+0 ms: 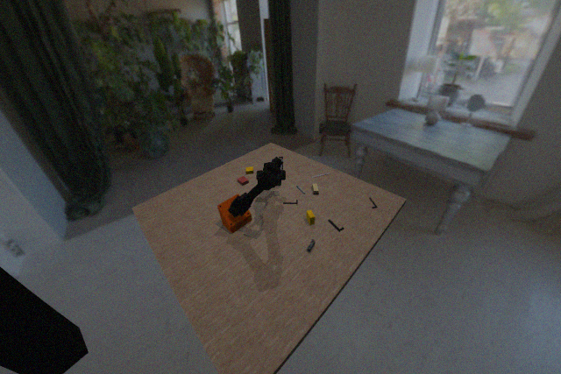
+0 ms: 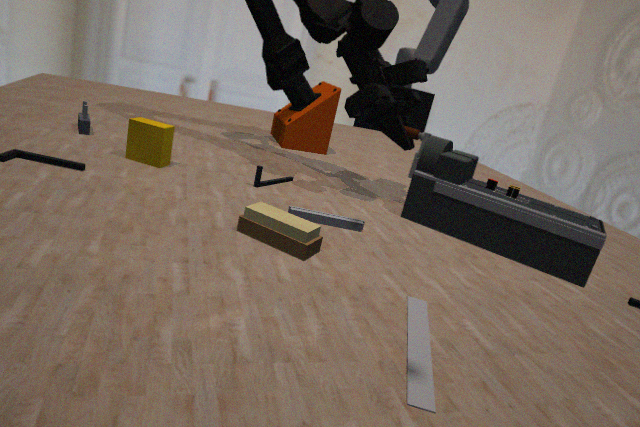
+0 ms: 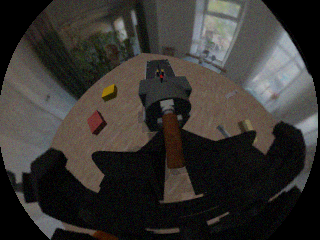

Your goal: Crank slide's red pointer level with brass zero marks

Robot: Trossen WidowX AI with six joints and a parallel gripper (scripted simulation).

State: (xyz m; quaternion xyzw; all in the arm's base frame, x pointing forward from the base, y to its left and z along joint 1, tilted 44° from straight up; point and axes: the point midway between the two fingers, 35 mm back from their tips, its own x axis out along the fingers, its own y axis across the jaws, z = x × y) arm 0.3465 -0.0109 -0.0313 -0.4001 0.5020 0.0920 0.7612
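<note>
My gripper tip is now 2 cm below the brown crank handle, 1 cm to the left of it and 1 cm past it. The rest, counted from my gripper tip: red pointer 11 cm ahead, 7 cm to the left, 1 cm below; red block 24 cm to the left, 8 cm below, 7 cm behind; grey bar 17 cm to the right, 9 cm below, 9 cm ahead.
</note>
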